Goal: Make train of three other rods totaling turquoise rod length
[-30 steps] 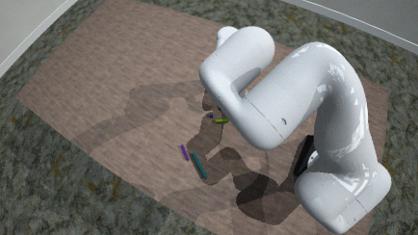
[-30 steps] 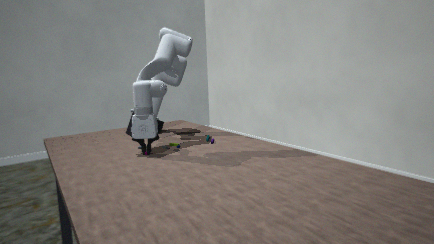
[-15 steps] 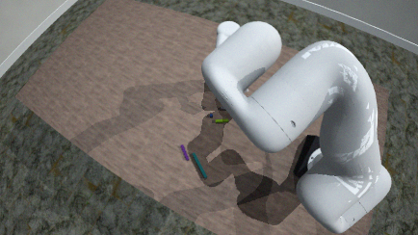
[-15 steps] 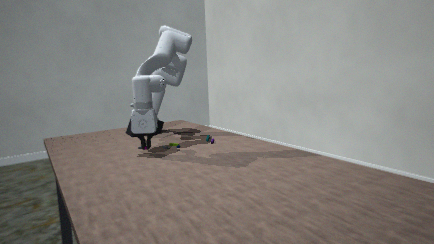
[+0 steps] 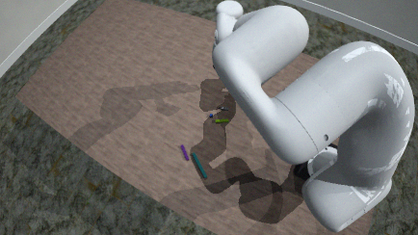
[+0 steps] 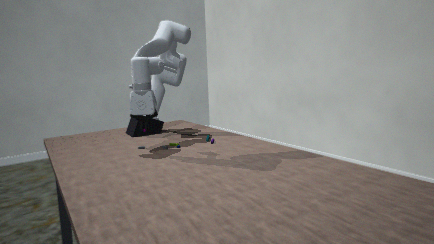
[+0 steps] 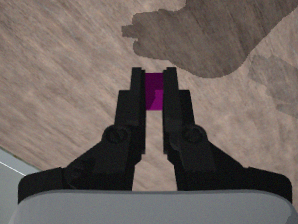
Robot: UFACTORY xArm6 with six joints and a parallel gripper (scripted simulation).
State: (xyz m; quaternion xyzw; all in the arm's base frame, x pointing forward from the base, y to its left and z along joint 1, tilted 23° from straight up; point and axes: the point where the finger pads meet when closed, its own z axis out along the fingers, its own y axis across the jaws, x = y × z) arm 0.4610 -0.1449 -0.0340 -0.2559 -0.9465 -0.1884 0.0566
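Now: the lime rod 150 mm to the left of my hand, 120 mm below it and 60 mm behind it. Round my hand: blue rod: 150 mm to the left, 120 mm below, 20 mm behind; magenta rod: 20 mm below; grey rod: 120 mm below, 110 mm behind, 10 mm to the left.
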